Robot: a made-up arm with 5 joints.
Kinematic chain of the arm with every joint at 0, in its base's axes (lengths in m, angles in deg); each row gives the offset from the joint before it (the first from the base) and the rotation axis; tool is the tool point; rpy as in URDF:
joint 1: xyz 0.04 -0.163 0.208 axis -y
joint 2: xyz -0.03 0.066 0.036 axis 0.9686 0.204 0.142
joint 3: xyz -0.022 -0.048 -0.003 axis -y
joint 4: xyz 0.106 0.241 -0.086 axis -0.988 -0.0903 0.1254
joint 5: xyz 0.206 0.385 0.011 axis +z
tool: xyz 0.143 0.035 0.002 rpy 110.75 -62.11 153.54
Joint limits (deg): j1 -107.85..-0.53 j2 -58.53..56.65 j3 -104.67..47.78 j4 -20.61..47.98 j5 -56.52..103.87
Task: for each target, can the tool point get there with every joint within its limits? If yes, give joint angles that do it. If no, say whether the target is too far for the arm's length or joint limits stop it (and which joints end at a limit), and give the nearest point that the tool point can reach.
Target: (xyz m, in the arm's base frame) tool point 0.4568 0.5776 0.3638
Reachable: yes | joints -20.63 40.81 21.34 29.48 45.11
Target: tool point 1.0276 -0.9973 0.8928
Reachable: no: too far | nearest point 0.6499 -0.0350 0.6309 | short by 1.066 m
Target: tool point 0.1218 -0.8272 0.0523
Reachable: no: joint limits stop it (at a limit: joint 1, joint 2, joint 4, joint 5) | nearest point 0.1972 -0.2706 -0.3548 | short by 0.694 m
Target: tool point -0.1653 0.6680 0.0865
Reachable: yes | joints -87.02 12.53 -26.51 22.30 50.48
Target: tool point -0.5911 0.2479 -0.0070
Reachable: yes | joints -94.61 -43.06 -46.04 -1.70 72.53
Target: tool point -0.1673 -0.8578 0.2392
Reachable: no: joint limits stop it (at a limit: joint 1, joint 2, joint 4, joint 5) | nearest point -0.5435 -0.2730 0.2668 | short by 0.696 m
